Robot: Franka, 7 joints.
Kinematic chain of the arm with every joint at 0, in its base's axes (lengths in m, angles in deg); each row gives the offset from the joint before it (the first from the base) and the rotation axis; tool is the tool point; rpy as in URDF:
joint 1: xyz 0 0 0.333 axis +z
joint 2: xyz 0 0 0 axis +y
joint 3: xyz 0 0 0.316 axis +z
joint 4: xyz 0.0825 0 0 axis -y
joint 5: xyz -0.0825 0 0.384 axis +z
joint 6: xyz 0 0 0 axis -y
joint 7: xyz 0.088 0 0 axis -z
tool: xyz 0 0 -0.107 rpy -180 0 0
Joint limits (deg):
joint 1: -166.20..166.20
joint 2: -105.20..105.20
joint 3: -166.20..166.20
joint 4: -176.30..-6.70
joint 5: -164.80..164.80
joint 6: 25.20..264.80
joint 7: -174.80..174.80
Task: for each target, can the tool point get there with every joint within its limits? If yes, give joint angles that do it. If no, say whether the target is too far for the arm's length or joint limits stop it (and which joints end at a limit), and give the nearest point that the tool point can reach.
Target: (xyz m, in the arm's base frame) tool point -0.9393 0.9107 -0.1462
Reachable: no: too far | nearest point -0.5784 0.5607 0.0379 | short by 0.535 m
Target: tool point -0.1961 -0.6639 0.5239
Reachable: yes | joints -90.54 57.52 -27.53 -22.57 -34.08 53.18 -7.87
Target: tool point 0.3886 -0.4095 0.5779
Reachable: yes | joints -78.74 0.84 22.87 -101.88 62.64 91.23 42.08
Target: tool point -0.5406 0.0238 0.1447
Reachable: yes | joints 73.14 -85.65 104.63 -120.55 79.91 114.88 -113.86
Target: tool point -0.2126 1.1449 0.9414
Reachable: no: too far | nearest point -0.1388 0.7476 0.7303 | short by 0.456 m
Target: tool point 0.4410 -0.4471 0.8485
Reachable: yes | joints 91.17 -43.52 -80.04 -47.89 -52.20 112.96 74.04
